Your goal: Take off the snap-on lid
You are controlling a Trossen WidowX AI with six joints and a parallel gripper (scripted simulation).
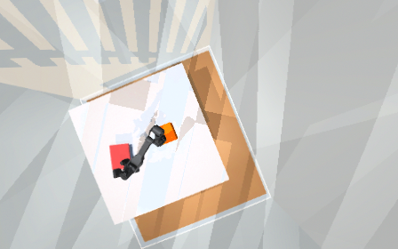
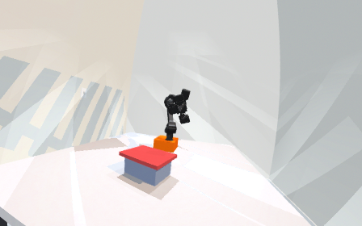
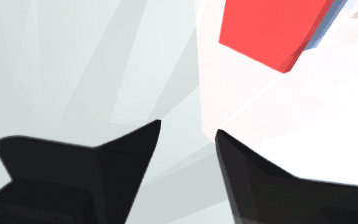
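My gripper tip is now 210 mm above the red lid, 120 mm to the left of it and 110 mm short of it. Round my gripper tip: storage box 260 mm below, 120 mm to the right, 110 mm ahead.
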